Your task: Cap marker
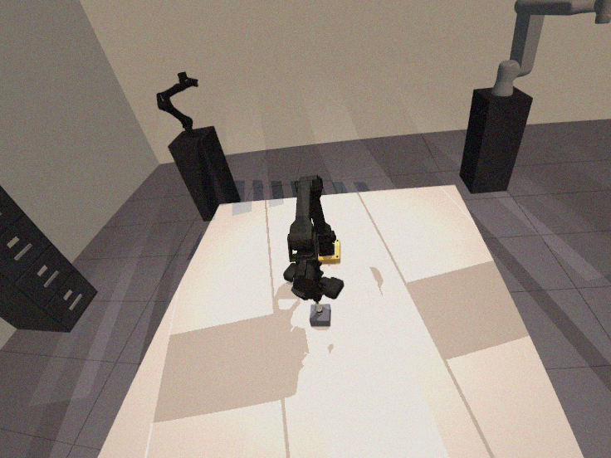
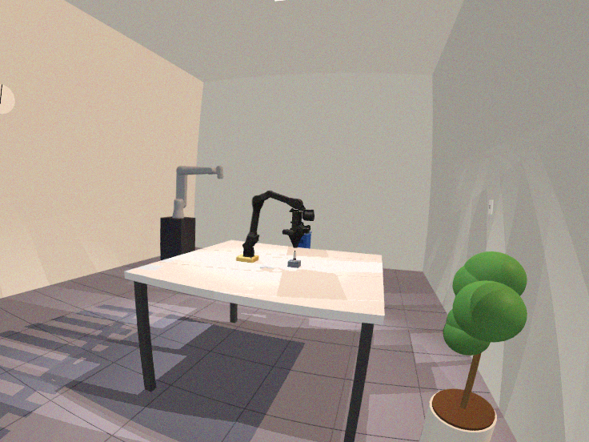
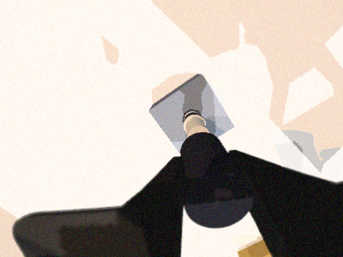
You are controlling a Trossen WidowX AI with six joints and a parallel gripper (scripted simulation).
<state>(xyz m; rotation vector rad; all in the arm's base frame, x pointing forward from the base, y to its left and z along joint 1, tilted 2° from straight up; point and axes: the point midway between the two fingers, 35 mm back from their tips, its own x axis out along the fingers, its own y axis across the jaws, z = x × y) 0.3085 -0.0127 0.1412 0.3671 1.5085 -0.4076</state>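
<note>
My gripper tip is now 11 cm above the holder block. From my gripper tip the other things lie so: marker cap (1 cm above).
</note>
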